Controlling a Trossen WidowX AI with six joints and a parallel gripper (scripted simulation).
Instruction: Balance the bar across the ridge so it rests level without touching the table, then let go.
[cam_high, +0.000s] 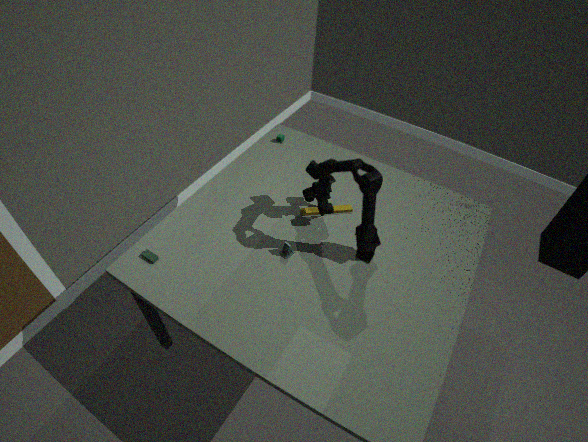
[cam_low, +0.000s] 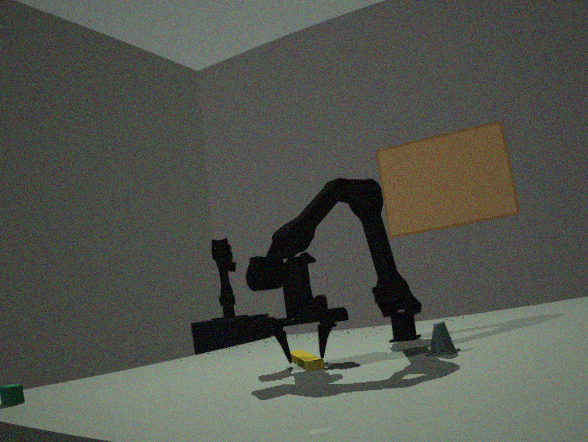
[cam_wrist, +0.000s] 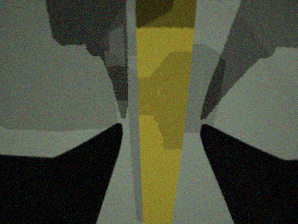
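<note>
Right now my gripper tip is 20 mm to the left of the yellow bar and 20 mm past it. Round my gripper tip: grey-green block: 620 mm to the left, 460 mm ahead; green cube: 460 mm ahead, 380 mm to the right, 10 mm above.
</note>
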